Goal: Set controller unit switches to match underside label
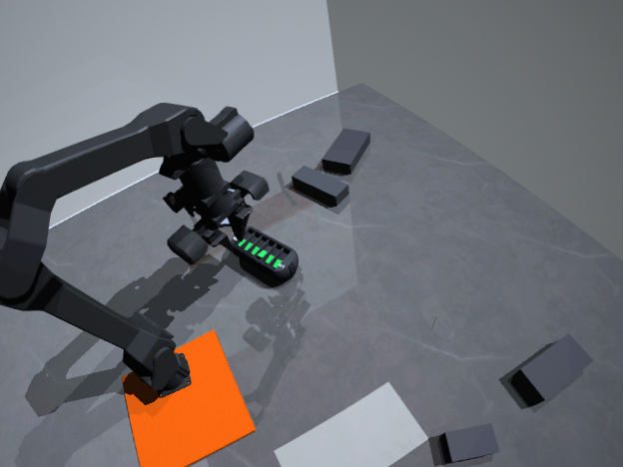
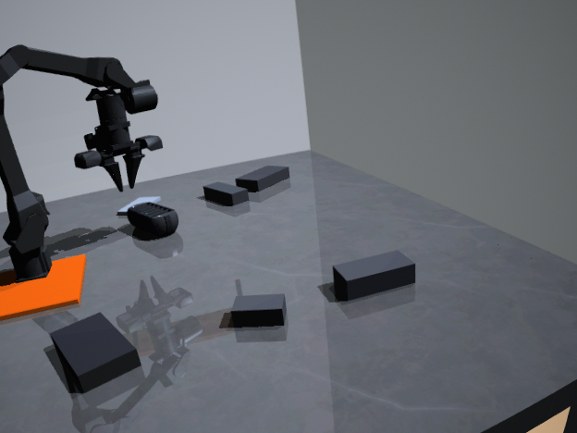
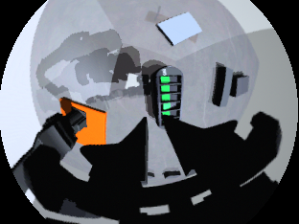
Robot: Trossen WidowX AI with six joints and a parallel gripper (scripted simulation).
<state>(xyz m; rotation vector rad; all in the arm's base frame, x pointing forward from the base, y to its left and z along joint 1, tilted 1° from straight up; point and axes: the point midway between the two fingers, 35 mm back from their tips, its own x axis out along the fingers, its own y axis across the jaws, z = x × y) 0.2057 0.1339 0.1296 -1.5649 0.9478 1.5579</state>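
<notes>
The pale plate lies 23 cm to the left of my gripper tip and 10 cm below it.
</notes>
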